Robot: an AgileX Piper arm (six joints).
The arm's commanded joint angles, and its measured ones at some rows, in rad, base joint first. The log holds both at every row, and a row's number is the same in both.
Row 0, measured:
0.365, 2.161, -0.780, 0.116, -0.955, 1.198
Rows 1 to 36, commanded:
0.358, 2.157, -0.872, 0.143, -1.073, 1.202
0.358, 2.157, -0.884, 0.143, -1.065, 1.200
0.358, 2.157, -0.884, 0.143, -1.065, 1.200
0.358, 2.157, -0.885, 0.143, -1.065, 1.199
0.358, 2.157, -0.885, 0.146, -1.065, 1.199
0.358, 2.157, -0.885, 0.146, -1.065, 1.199
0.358, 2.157, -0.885, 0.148, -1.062, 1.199
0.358, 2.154, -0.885, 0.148, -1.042, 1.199
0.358, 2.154, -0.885, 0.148, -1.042, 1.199
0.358, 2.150, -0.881, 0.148, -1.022, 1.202
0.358, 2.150, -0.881, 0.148, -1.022, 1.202
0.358, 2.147, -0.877, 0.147, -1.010, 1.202
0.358, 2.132, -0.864, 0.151, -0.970, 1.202
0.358, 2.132, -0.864, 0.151, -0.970, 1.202
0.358, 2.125, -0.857, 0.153, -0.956, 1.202
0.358, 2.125, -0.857, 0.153, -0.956, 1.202
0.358, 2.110, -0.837, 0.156, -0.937, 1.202
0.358, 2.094, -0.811, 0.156, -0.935, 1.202
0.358, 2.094, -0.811, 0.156, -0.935, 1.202
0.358, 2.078, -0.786, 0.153, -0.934, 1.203
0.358, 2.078, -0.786, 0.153, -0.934, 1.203
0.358, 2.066, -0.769, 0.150, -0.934, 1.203
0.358, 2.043, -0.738, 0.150, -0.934, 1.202
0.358, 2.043, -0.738, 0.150, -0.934, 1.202
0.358, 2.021, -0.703, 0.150, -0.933, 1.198
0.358, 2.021, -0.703, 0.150, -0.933, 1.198
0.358, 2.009, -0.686, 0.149, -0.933, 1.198
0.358, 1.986, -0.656, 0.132, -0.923, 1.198
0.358, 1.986, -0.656, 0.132, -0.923, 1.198
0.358, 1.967, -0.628, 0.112, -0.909, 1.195
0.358, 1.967, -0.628, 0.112, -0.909, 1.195
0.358, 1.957, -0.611, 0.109, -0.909, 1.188
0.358, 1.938, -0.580, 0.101, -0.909, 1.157
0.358, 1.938, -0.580, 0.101, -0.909, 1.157
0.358, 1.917, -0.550, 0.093, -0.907, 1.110
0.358, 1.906, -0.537, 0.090, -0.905, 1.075
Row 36, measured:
0.361, 1.943, -0.565, 0.115, -0.908, 1.157
